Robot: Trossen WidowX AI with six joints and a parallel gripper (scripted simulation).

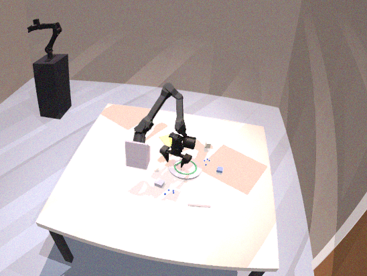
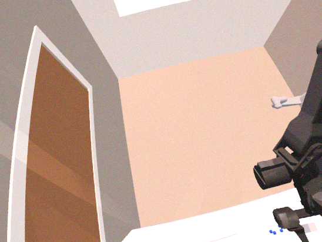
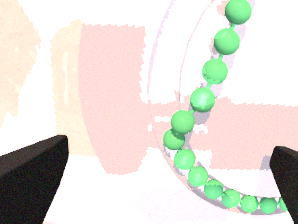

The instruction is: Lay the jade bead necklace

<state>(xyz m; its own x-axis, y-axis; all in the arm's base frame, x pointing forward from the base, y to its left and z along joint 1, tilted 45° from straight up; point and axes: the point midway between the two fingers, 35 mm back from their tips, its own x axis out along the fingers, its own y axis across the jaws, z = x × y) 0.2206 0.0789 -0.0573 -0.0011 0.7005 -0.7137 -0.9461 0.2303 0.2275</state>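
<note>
Now: the round white bead board 60 mm ahead of my gripper tip, 10 mm to the left of it and 10 mm below it. From my gripper tip the other things lie so: yellow sheet (260 mm to the left, 80 mm behind, 20 mm below); then blue block (280 mm ahead, 30 mm to the left, 10 mm below); then cream block (250 mm to the left, 190 mm ahead).
</note>
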